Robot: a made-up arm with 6 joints.
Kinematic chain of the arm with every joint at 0, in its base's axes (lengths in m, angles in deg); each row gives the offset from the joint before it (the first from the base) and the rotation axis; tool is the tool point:
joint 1: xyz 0 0 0.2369 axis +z
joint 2: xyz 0 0.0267 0 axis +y
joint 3: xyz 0 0 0.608 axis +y
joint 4: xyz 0 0 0.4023 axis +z
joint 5: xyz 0 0 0 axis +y
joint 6: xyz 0 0 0.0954 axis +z
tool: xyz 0 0 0
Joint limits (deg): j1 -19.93..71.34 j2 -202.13..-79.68 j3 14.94..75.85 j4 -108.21..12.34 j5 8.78..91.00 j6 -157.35..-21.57
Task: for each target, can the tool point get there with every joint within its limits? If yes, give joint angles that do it. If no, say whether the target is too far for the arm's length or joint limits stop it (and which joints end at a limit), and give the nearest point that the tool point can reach.
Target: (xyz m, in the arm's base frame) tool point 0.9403 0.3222 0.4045
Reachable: no: joint limits stop it (at a limit: joint 2, joint 3, joint 4, joint 5) | nearest point 0.2983 0.1022 -0.7201 | short by 1.313 m
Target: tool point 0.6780 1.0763 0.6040
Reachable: no: too far | nearest point -0.4840 0.2256 0.7518 | short by 1.448 m
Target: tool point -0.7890 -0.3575 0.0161
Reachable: yes | joints 23.96 -135.71 70.00 -67.27 22.00 -93.67
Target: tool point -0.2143 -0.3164 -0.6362
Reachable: yes | joints 58.86 -183.15 56.78 -12.26 20.03 -109.64
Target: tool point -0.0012 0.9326 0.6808
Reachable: no: joint limits stop it (at a limit: joint 1, joint 2, joint 3, joint 4, joint 5) | nearest point -0.4840 0.2256 0.7518 | short by 0.859 m
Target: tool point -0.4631 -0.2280 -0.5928
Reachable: yes | joints 27.17 -169.85 41.80 -14.49 49.25 -39.88
